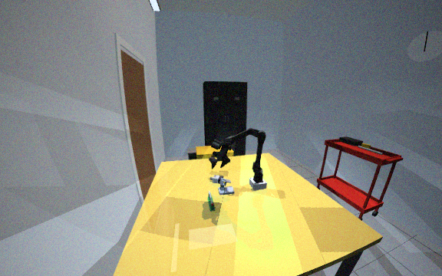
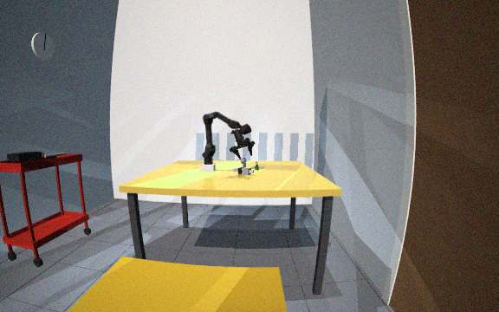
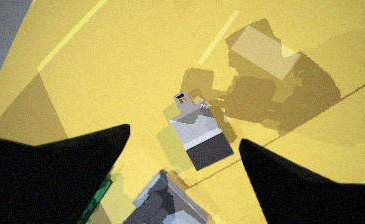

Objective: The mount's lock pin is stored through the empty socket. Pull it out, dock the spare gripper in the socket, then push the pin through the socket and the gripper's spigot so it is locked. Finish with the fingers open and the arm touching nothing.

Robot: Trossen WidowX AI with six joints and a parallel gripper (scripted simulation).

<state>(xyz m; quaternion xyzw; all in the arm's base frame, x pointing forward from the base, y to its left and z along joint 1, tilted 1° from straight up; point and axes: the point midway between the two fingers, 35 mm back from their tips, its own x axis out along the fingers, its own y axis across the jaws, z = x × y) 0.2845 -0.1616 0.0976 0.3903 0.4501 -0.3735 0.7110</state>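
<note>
The spare gripper is 100 mm below my gripper tip. The rest, counted from my gripper tip: green bracket 100 mm ahead, 260 mm to the left, 100 mm below; then mount 30 mm behind, 160 mm to the left, 70 mm below.
</note>
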